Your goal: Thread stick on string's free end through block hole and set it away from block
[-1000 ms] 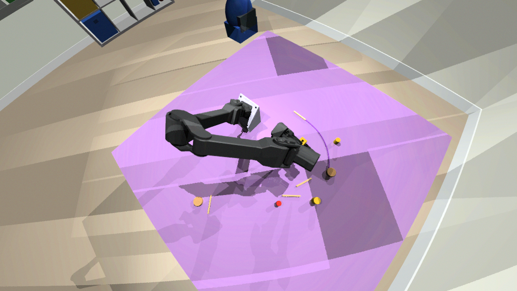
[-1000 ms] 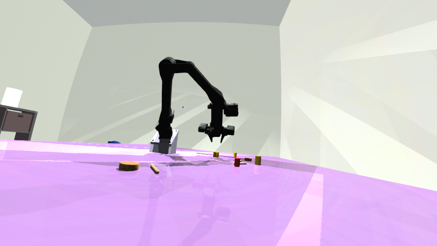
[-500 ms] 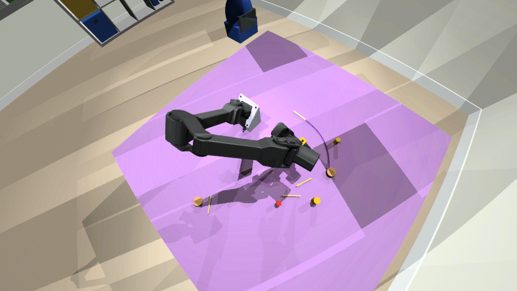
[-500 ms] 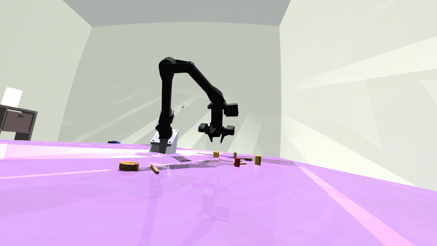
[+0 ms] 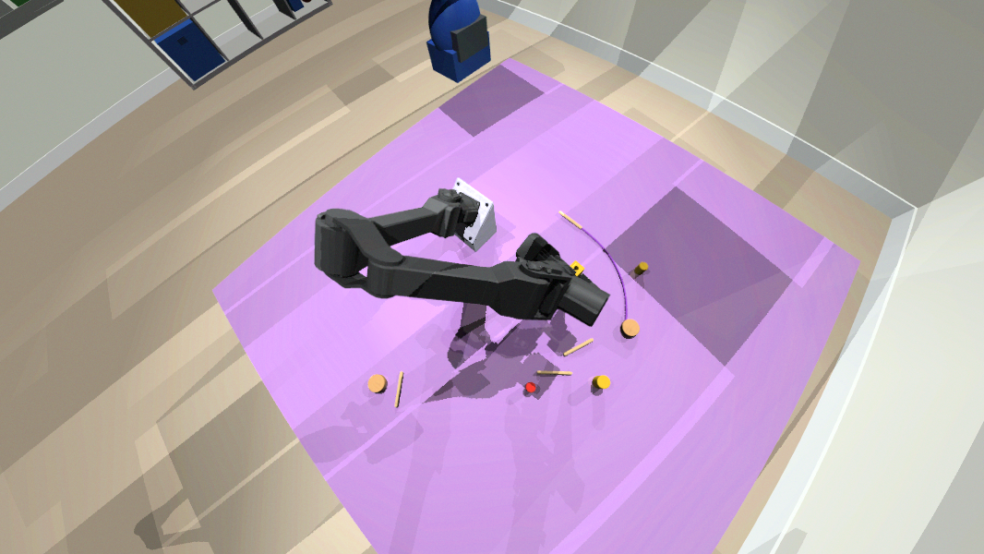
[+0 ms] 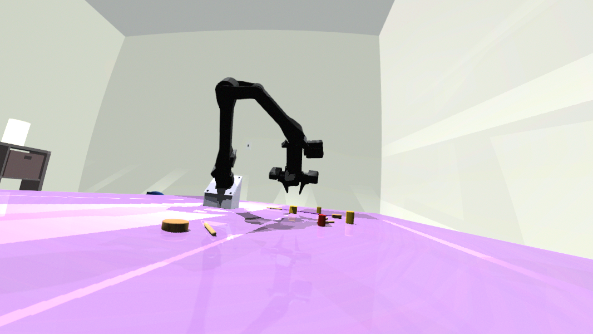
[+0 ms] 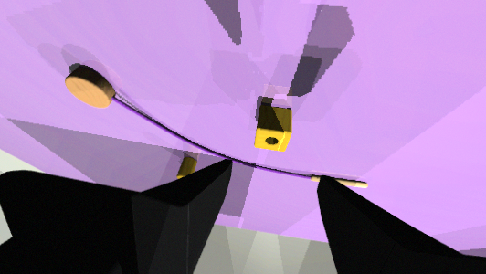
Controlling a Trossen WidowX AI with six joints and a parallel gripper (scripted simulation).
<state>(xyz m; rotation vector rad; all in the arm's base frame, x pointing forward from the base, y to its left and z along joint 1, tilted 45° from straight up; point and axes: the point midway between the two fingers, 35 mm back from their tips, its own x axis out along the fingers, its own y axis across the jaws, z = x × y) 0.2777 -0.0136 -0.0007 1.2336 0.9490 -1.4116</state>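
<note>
The yellow wooden block lies 1 cm ahead of my gripper tip, 4 cm to the left of it and 7 cm below it. Also, from my gripper tip: thin stick: 7 cm behind, 17 cm to the left, 8 cm below; red piece: 7 cm ahead, 24 cm to the right, 7 cm below.
</note>
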